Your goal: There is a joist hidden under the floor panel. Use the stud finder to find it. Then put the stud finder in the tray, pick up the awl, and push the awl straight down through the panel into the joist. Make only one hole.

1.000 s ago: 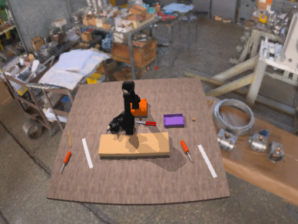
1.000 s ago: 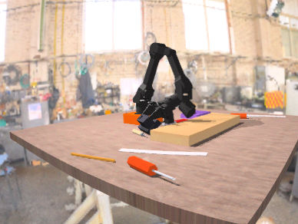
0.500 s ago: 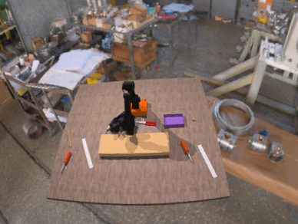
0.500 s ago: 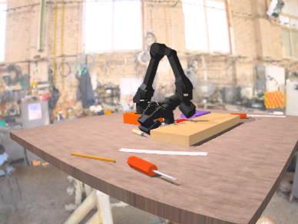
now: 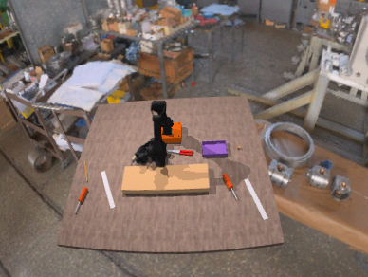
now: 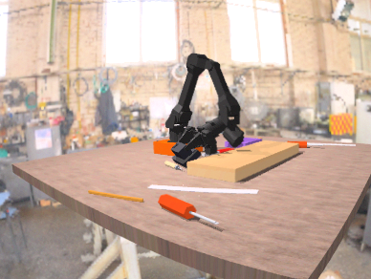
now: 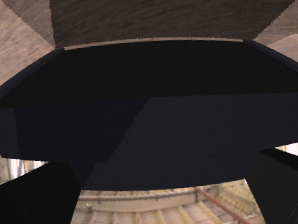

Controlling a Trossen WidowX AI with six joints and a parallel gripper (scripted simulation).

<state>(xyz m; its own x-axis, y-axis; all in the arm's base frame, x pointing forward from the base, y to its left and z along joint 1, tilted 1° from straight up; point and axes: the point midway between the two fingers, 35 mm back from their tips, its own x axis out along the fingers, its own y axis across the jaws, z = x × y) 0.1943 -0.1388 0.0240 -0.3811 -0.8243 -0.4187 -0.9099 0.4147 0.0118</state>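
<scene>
Now: the black stud finder 1 cm to the left of my gripper tip, 1 cm below it and 1 cm behind it. Also, from my gripper tip: purple tray: 49 cm to the left, 5 cm below, 5 cm behind; then awl: 6 cm below, 5 cm to the right, 3 cm ahead; then yellow pencil: 39 cm to the right, 13 cm ahead, 6 cm below.
</scene>
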